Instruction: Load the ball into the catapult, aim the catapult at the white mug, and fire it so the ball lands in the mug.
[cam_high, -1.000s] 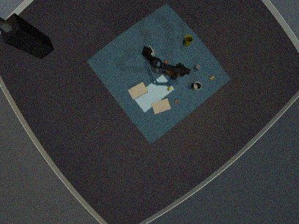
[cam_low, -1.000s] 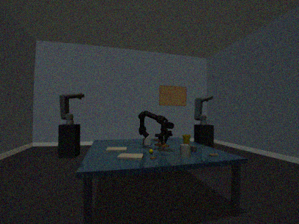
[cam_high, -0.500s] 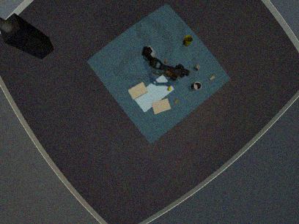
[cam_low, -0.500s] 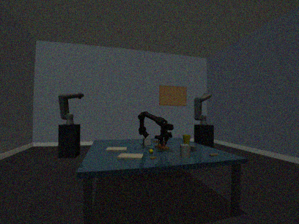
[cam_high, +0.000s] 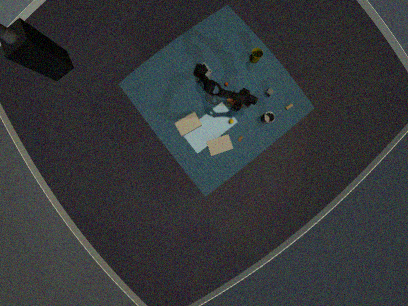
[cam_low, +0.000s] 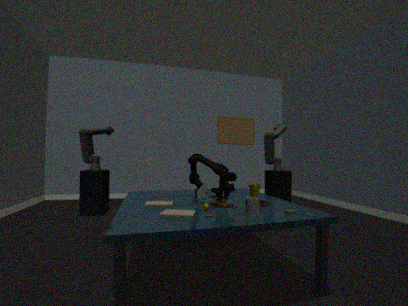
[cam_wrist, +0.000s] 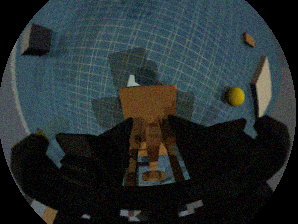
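The orange ball lies 19 cm behind my gripper tip and 2 cm below it. Round my gripper tip: orange catapult (6 cm behind, 2 cm to the right, 2 cm above); then yellow ball (11 cm ahead, 14 cm to the right, 1 cm below); then white mug (24 cm ahead, 14 cm to the left).
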